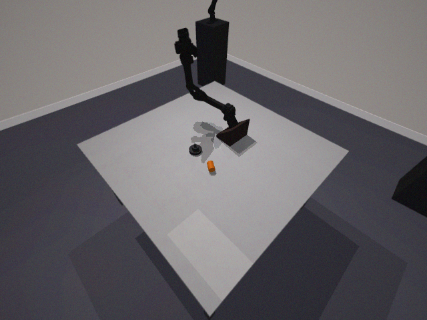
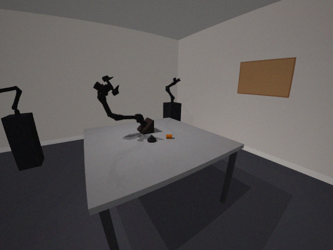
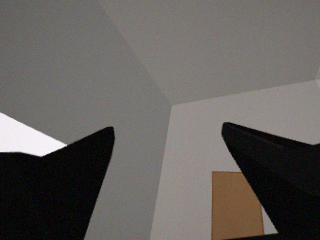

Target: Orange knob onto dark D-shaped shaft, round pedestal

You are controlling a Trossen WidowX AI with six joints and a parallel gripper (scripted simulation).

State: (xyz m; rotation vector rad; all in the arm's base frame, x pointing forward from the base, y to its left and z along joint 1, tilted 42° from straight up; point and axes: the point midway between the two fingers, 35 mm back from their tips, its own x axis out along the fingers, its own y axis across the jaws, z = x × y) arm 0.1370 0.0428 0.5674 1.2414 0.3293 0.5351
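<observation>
Right now the orange knob is 200 mm ahead of my gripper tip, 430 mm to the left of it and 530 mm below it. The rest, counted from my gripper tip: dark round pedestal (160 mm ahead, 250 mm to the left, 520 mm below).
</observation>
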